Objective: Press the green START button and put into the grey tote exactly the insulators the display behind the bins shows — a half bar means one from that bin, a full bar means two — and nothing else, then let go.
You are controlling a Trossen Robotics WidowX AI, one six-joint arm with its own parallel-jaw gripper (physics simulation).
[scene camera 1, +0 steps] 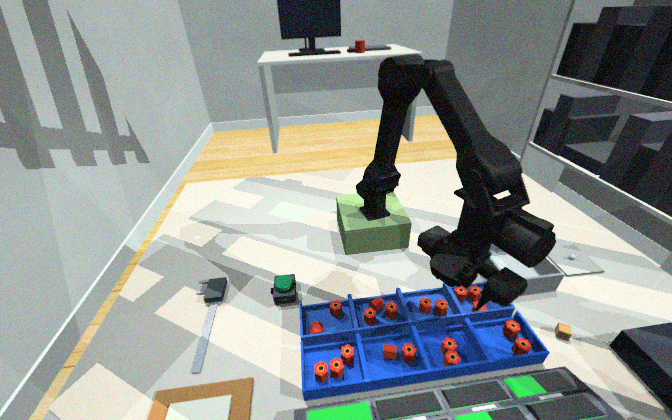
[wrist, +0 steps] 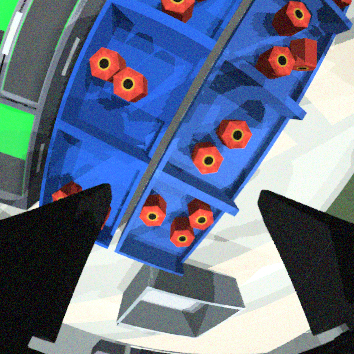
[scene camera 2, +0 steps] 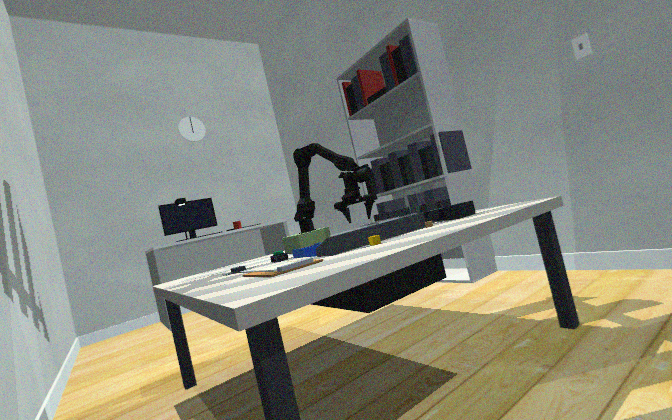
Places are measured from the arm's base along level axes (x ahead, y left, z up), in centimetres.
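Pixels of known places: gripper, fingertip midpoint: (scene camera 1: 457,292) (wrist: 187,194) (scene camera 2: 359,221); arm's base, origin of the base link: (scene camera 1: 374,211) (scene camera 2: 307,231).
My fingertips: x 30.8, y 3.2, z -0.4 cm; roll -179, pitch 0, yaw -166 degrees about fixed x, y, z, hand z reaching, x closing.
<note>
Ahead of a thing's pixels: the offset from my fingertips to its top centre. "spot": to the spot under its first point.
My gripper (scene camera 2: 359,220) (wrist: 187,194) is open and empty, high above the right end of the blue bins (scene camera 1: 350,389) (wrist: 287,102). Red hexagonal insulators, such as one in the back left bin @[spot: dy -22.1, dx -8.5, dz -5.0 cm] (scene camera 1: 336,308) and one in a back bin in the wrist view (wrist: 235,134), lie in the bins; the back right bin holds three. The grey tote @[dy +21.6, dx -6.3, dz -2.6 cm] (scene camera 1: 542,286) (wrist: 200,327) stands beyond that bin, and no insulator shows inside it. The green START button @[dy -31.1, dx -19.1, dz -3.9 cm] (scene camera 1: 284,283) (scene camera 2: 278,253) stands left of the bins. The display @[spot: dy -17.6, dx +13.1, dz -3.3 cm] (scene camera 1: 410,404) shows green bars; its lower part is cut off.
The arm stands on a green block (scene camera 1: 375,240). A caliper @[dy -49.3, dx -18.0, dz -6.0 cm] (scene camera 1: 204,340) and a wood-edged board @[spot: dy -42.4, dx +1.7, dz -7.4 cm] (scene camera 1: 242,400) lie at the left. A small wooden cube @[dy +17.9, dx +10.6, dz -6.0 cm] (scene camera 1: 563,331) and a black box @[spot: dy +24.0, dx +19.8, dz -2.8 cm] (scene camera 1: 650,350) are at the right. A yellow cube @[dy -24.2, dx +24.8, dz -5.2 cm] (scene camera 2: 374,240) stands by the display's back.
</note>
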